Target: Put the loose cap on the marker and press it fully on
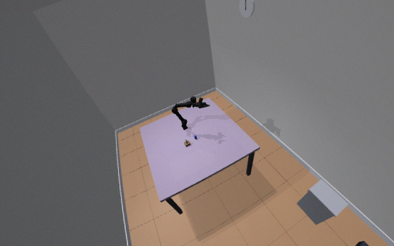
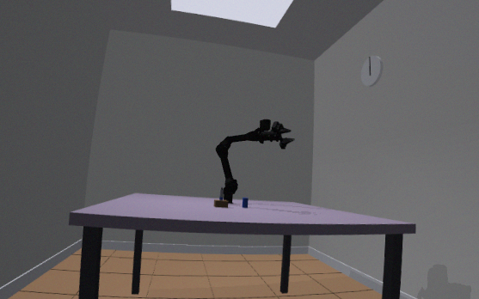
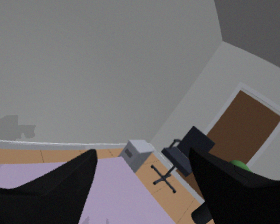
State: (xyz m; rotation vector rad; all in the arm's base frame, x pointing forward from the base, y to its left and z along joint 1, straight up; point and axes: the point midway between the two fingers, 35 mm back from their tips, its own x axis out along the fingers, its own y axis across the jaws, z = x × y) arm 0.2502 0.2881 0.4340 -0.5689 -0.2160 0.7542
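My gripper tip is now 27 cm to the left of the blue cap and 41 cm above it. From my gripper tip the other things lie so: brown holder block 3 cm ahead, 40 cm to the right, 42 cm below.
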